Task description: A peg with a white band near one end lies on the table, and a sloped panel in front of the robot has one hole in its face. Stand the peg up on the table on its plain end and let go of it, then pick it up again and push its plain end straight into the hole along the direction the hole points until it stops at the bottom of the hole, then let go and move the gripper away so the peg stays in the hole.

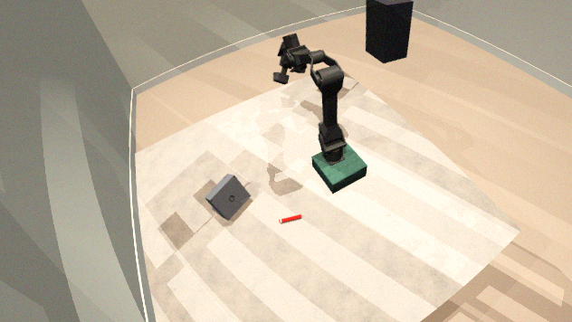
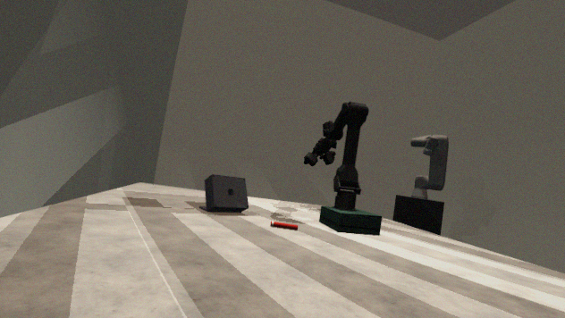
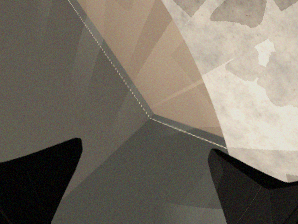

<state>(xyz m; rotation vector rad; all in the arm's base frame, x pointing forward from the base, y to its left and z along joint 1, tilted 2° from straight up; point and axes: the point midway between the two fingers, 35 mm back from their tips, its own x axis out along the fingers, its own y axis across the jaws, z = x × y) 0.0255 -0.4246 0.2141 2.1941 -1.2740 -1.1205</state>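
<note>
My gripper tip is now 220 mm short of the red peg, 590 mm to the right of it and 250 mm above it. Also, from my gripper tip: grey sloped panel 390 mm ahead, 440 mm to the left, 200 mm below.
</note>
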